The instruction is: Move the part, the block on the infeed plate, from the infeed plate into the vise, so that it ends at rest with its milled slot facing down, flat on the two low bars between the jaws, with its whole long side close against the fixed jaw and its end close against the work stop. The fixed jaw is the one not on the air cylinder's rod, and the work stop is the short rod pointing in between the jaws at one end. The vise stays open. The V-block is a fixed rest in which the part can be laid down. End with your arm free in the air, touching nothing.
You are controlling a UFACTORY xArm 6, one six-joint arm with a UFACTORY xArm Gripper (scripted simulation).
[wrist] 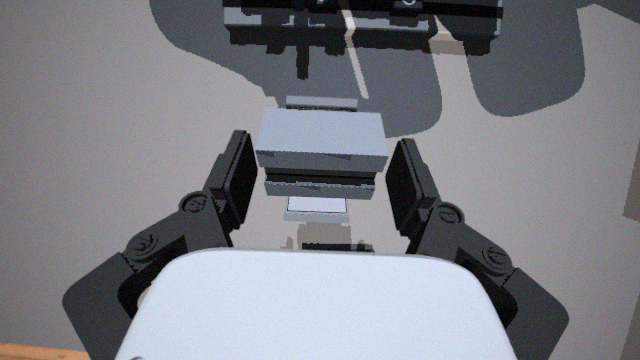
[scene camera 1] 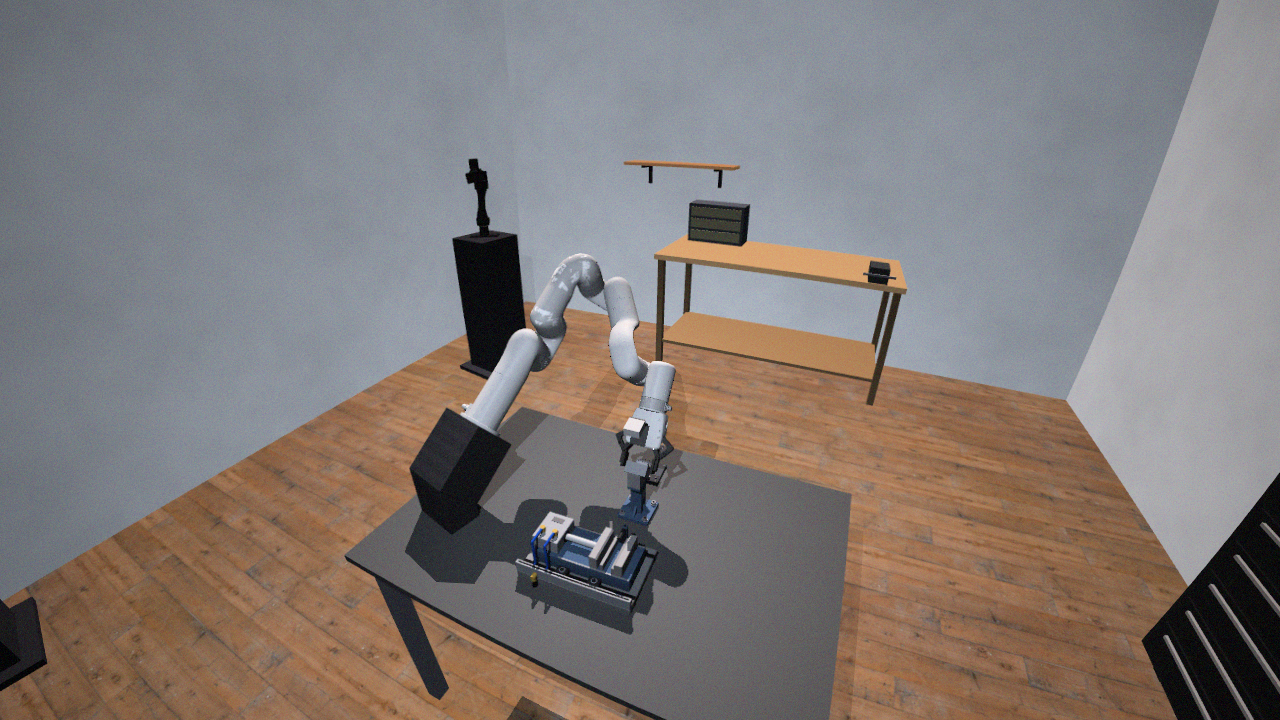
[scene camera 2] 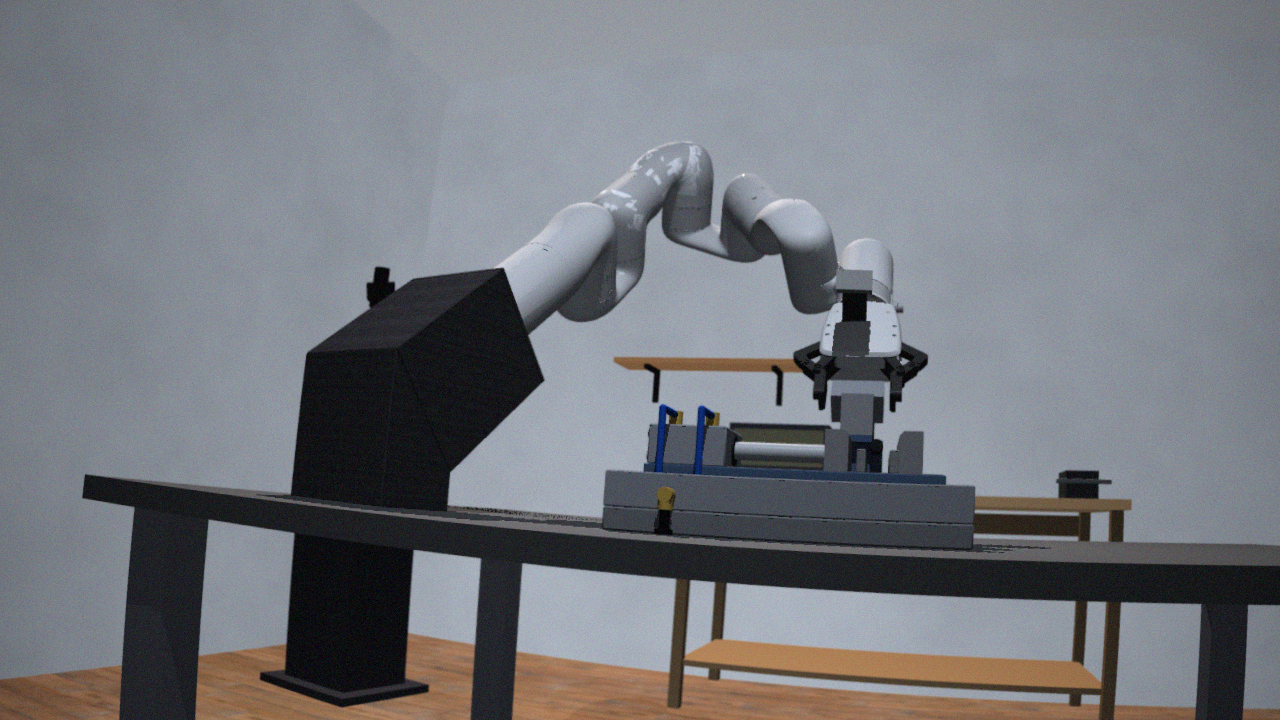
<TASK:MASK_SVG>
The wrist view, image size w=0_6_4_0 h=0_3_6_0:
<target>my gripper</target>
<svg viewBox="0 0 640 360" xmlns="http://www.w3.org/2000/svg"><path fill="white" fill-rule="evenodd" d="M62 299L62 306L91 360L548 360L569 323L568 312L555 297L519 267L513 267L512 261L505 250L465 224L465 216L460 208L452 203L442 202L427 164L423 163L415 140L411 138L402 138L401 141L397 142L385 175L396 230L399 230L400 236L406 236L411 240L405 254L234 247L229 233L233 229L239 230L240 225L244 224L258 174L251 136L245 130L234 130L224 154L218 155L202 191L191 192L183 197L178 205L177 212L133 236L129 240L125 251L122 253L117 252L68 288ZM151 285L138 309L137 303L140 295Z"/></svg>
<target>part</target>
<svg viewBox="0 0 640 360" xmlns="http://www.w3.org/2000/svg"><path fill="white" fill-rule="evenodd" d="M265 109L255 152L259 167L264 167L265 170L264 186L267 196L371 200L375 191L375 176L377 172L383 172L389 157L380 113L284 108Z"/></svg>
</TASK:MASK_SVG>
